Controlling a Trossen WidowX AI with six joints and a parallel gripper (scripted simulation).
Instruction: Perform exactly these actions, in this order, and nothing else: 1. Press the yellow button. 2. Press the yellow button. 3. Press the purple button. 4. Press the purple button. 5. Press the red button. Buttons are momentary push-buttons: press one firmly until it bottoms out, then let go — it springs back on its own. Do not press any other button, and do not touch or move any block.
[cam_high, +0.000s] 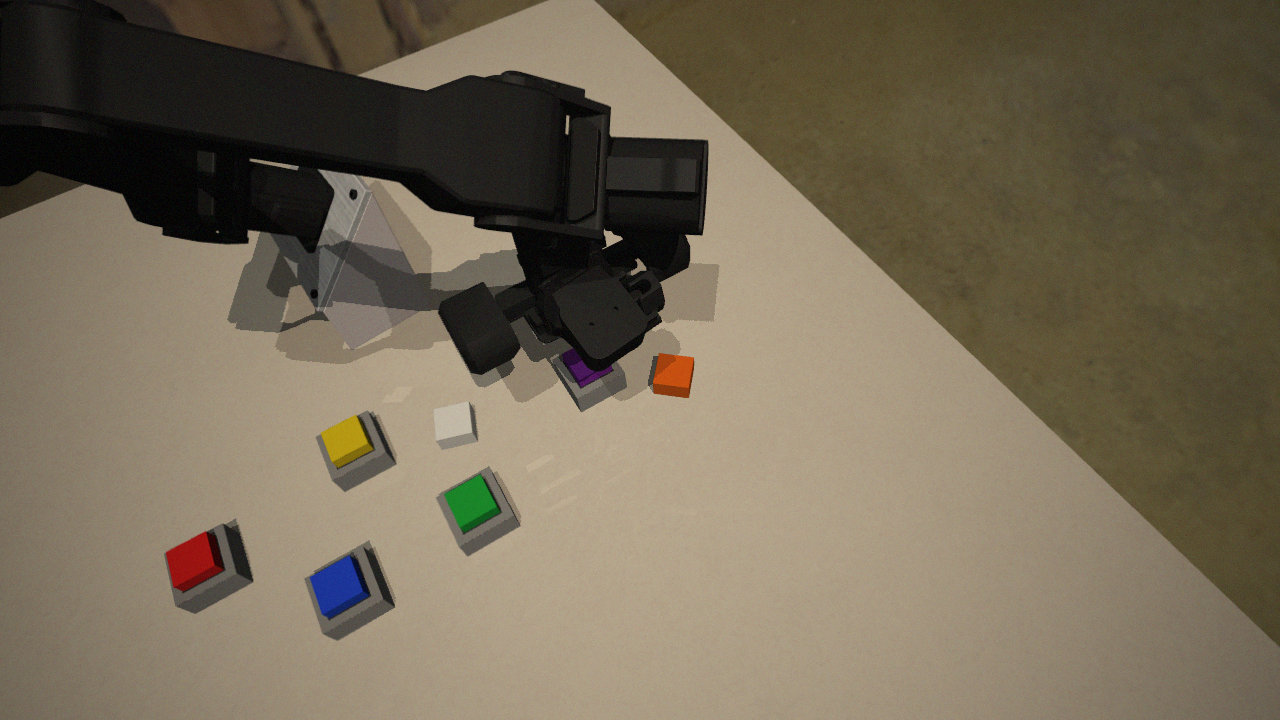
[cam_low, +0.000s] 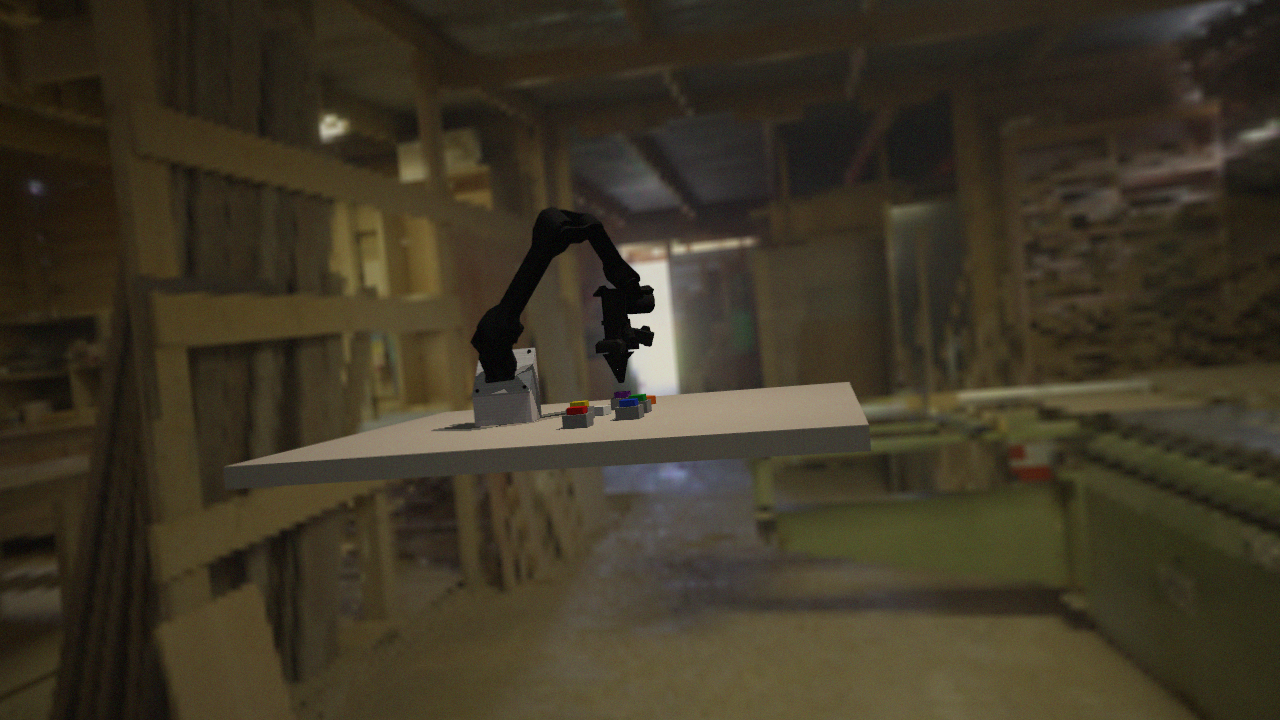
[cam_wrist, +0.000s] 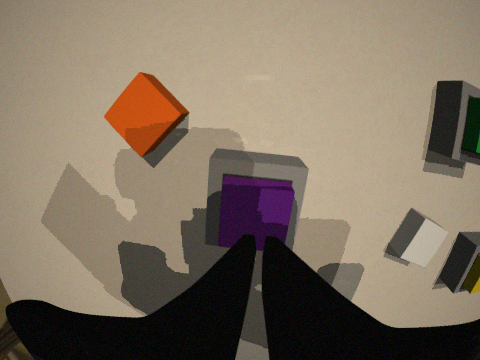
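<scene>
My gripper tip is 30 mm above the purple button. Round my gripper tip: green button: 50 mm ahead, 150 mm to the right, 30 mm below; orange block: 50 mm ahead, 60 mm to the left, 50 mm below; white block: 40 mm behind, 120 mm to the right, 50 mm below.
</scene>
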